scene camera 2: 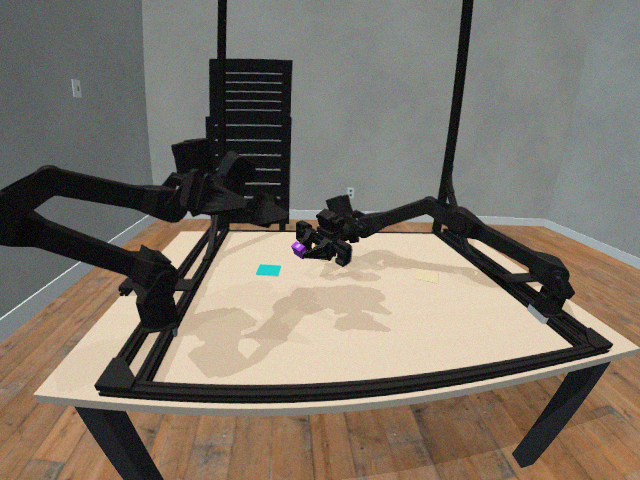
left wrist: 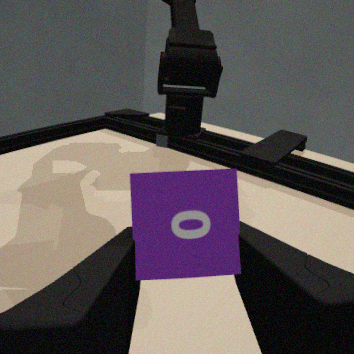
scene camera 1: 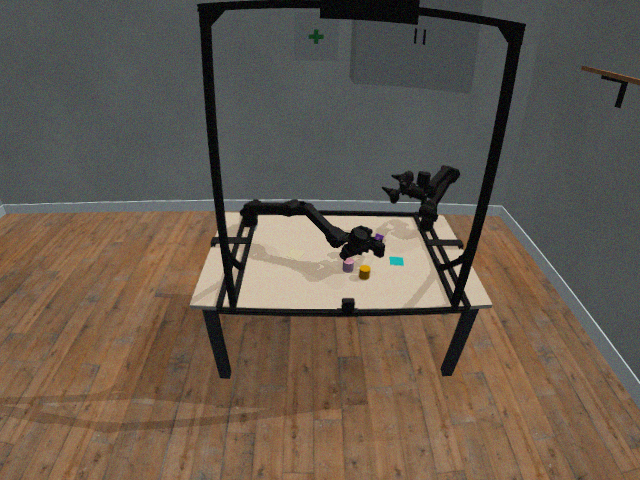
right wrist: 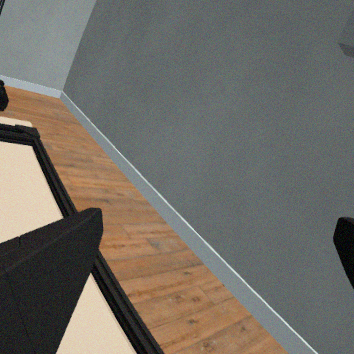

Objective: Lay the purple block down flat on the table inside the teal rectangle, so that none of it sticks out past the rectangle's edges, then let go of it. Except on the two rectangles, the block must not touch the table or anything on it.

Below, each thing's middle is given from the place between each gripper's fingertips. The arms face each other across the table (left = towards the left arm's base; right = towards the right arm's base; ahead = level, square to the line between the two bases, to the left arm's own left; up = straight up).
Labels:
I see the purple block (left wrist: 185,223) 1 cm above my left hand.
Right now the purple block is 24 cm behind my right hand, 5 cm to the left of it and 17 cm below it.

